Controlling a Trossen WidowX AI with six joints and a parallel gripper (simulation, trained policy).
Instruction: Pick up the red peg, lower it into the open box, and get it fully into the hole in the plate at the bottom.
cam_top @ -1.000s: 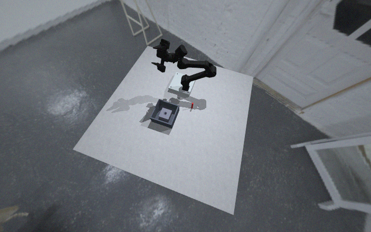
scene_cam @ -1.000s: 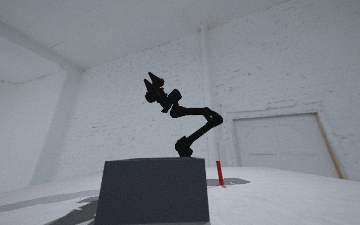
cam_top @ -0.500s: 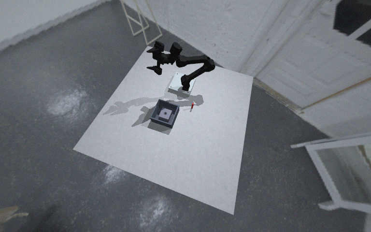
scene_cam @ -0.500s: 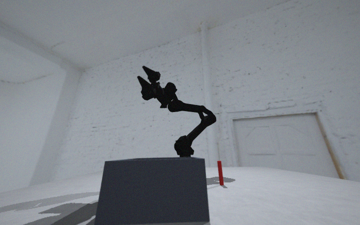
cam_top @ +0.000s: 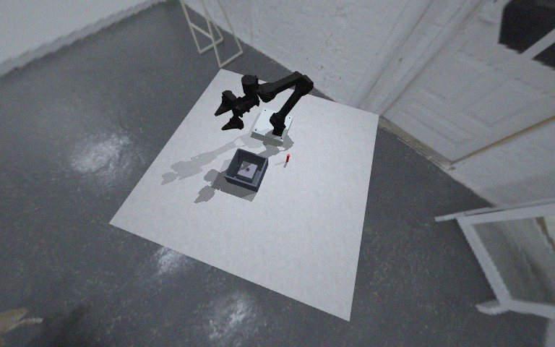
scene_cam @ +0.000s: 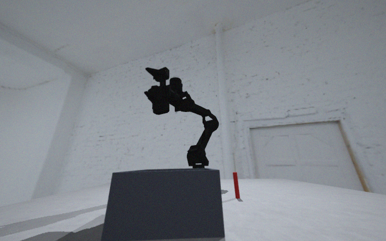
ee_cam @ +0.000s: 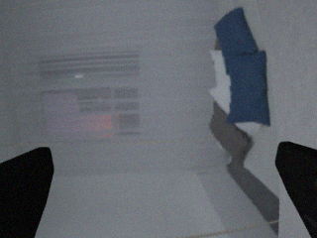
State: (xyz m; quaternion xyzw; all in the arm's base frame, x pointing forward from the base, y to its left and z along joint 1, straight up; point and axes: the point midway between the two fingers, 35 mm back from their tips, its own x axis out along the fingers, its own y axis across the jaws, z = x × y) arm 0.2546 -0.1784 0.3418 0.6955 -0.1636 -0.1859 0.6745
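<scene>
The red peg lies 34 cm below my gripper tip, 31 cm to the left of it and 11 cm behind it. The rest, counted from my gripper tip: plate: 34 cm below, 10 cm to the left, 4 cm ahead; then dark box: 36 cm below, 10 cm to the left, 4 cm ahead.
</scene>
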